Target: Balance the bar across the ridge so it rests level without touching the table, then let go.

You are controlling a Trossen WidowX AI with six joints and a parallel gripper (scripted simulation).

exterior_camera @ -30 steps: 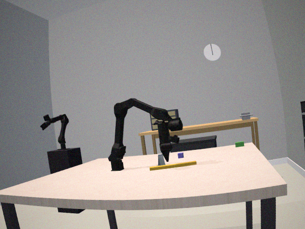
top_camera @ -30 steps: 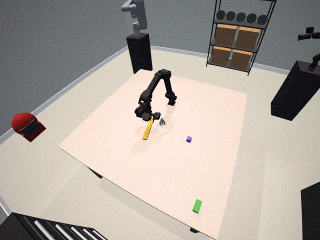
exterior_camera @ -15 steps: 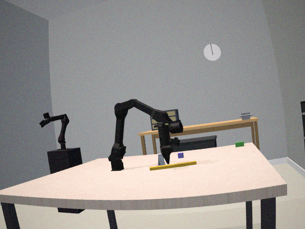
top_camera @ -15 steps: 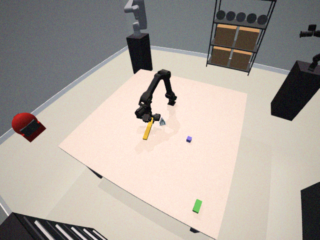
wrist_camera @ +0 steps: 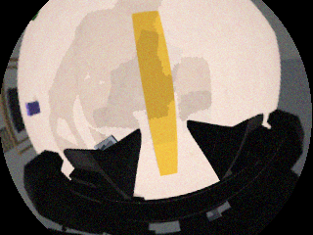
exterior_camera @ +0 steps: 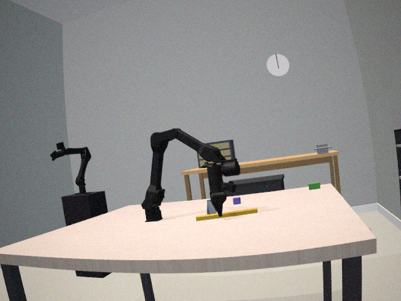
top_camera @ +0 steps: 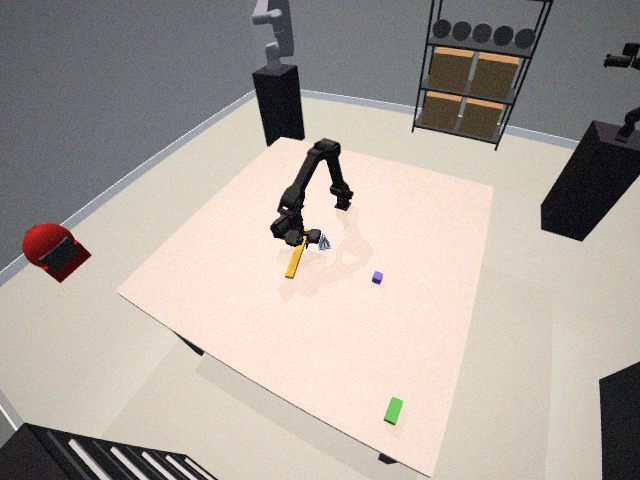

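Right now my gripper tip is 3 cm short of the yellow bar and 1 cm to the right of it. Round my gripper tip: green block: 42 cm ahead, 55 cm to the left, 1 cm above; then purple cube: 1 cm ahead, 35 cm to the left, 1 cm above.
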